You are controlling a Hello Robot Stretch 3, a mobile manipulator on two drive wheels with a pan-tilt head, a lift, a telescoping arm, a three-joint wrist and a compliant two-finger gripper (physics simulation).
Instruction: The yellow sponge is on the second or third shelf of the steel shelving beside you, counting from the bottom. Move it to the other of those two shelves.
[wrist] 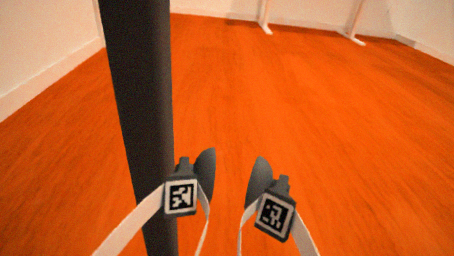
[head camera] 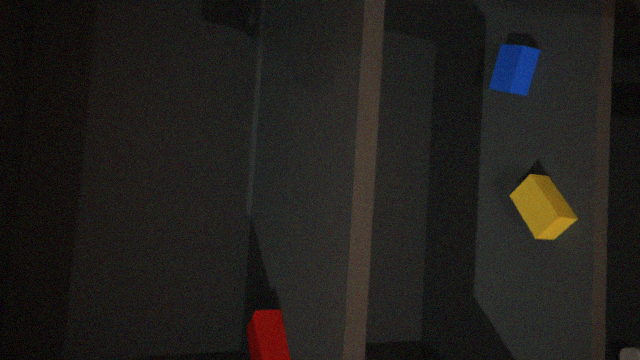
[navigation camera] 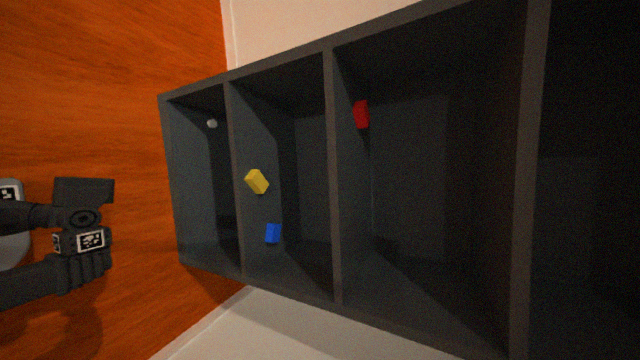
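The yellow sponge lies at an angle on the second shelf from the bottom of the steel shelving. Both camera views show the shelving turned sideways, with its bottom to the right in the head view and to the left in the navigation view. The third shelf carries a red block. My gripper is partly open, with orange floor between its fingers and no object. It is outside the shelving; in the navigation view my wrist is near the bottom shelf's side, and the fingertips do not show.
A blue block shares the sponge's shelf. The red block stands near one end of the third shelf. A small white object is in the bottom compartment. A dark upright post stands close beside the left finger.
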